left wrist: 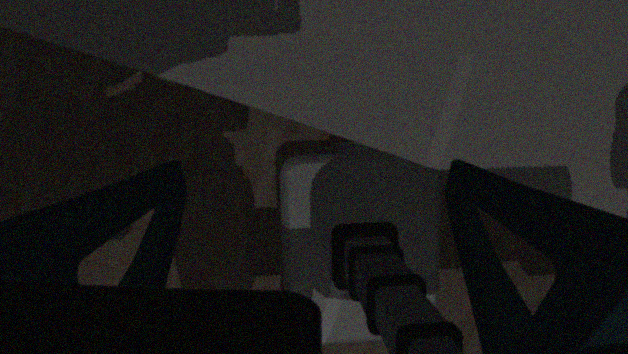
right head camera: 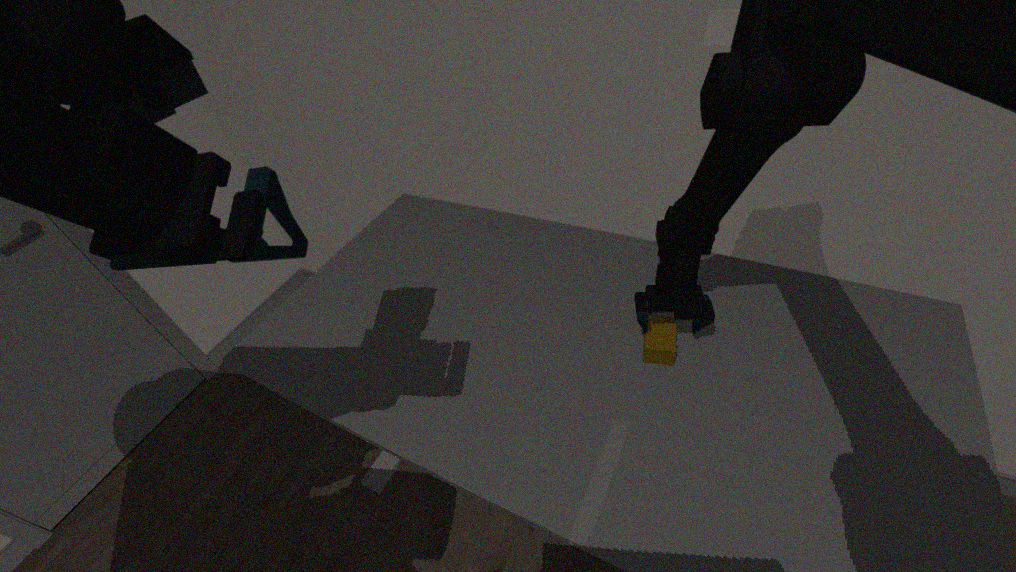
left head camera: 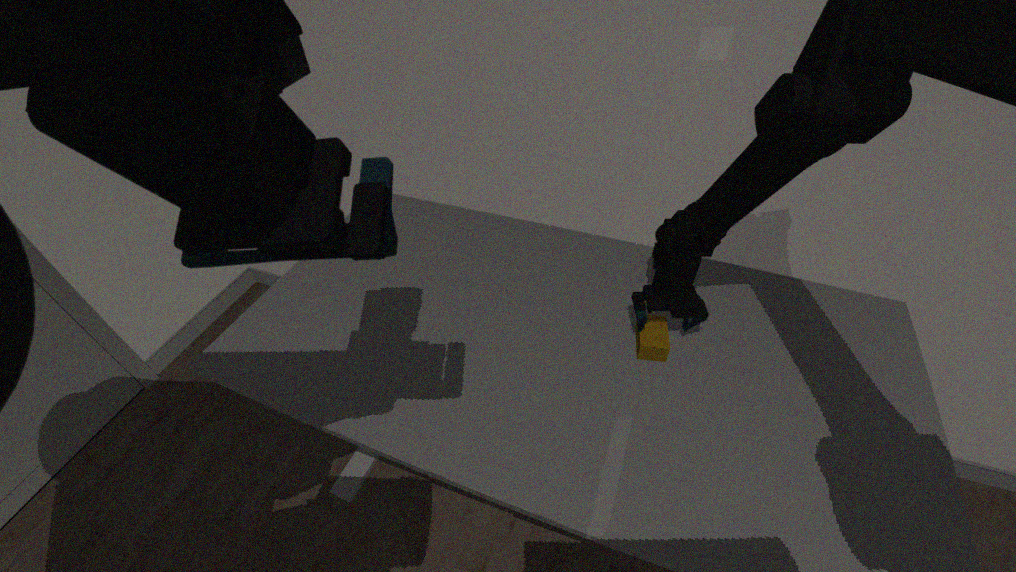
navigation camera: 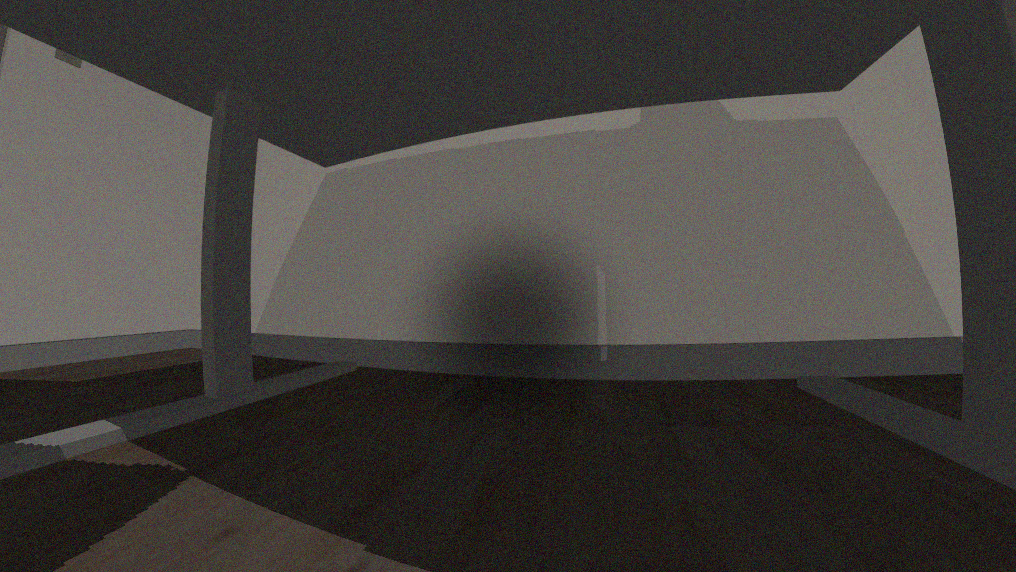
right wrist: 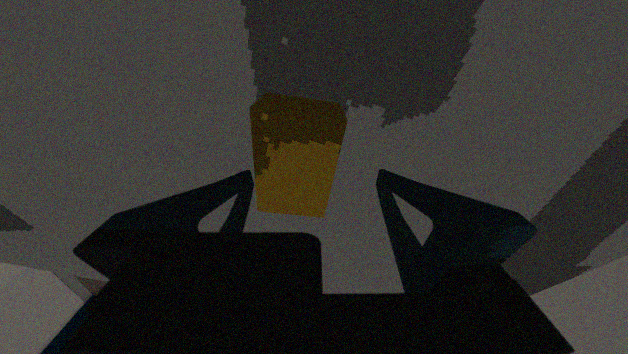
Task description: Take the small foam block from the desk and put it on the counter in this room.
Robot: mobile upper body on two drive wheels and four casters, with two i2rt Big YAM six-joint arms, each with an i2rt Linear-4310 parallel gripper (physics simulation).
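Places are measured from the left arm's base along level axes (x up, y back, z right), in metres.
Where they show: left gripper, fingertip midpoint: (left wrist: 315, 175) (right head camera: 259, 252) (left head camera: 336, 250); right gripper, fingertip midpoint: (right head camera: 668, 331) (left head camera: 661, 329) (right wrist: 314, 176).
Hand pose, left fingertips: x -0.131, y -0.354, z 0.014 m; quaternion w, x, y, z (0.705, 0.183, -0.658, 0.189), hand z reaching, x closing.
Each offset is from my left fingertips to the top centre of the thing. "spot": to the spot under its first point. Level surfaces: height alone.
The small foam block is yellow {dx -0.514, dy -0.349, dz +0.413 m} (left head camera: 652, 339) (right head camera: 660, 341) (right wrist: 300, 172) and lies on the grey desk {dx -0.559 m} (left head camera: 511, 426) (right head camera: 497, 397). My right gripper (left head camera: 666, 325) (right head camera: 674, 326) (right wrist: 314, 176) is open right at the block. In the right wrist view the block lies ahead of and between the fingertips, close to the left-hand one, with a gap to the right-hand one. My left gripper (left wrist: 315, 175) is open and empty; it hangs high at the left in both head camera views. The counter cannot be told for sure; a grey surface (left head camera: 71, 397) (right head camera: 85, 341) at the left may be it.
A narrow gap with brown floor (left head camera: 213, 483) (right head camera: 213, 483) lies between the desk and the left grey surface. Pale wall stands behind the desk. In the navigation camera view a grey desk leg {spot: dx -0.941, dy -0.574, dz -0.338 m} (navigation camera: 231, 248) stands at the left, with a floor bar (navigation camera: 177, 405) at its foot.
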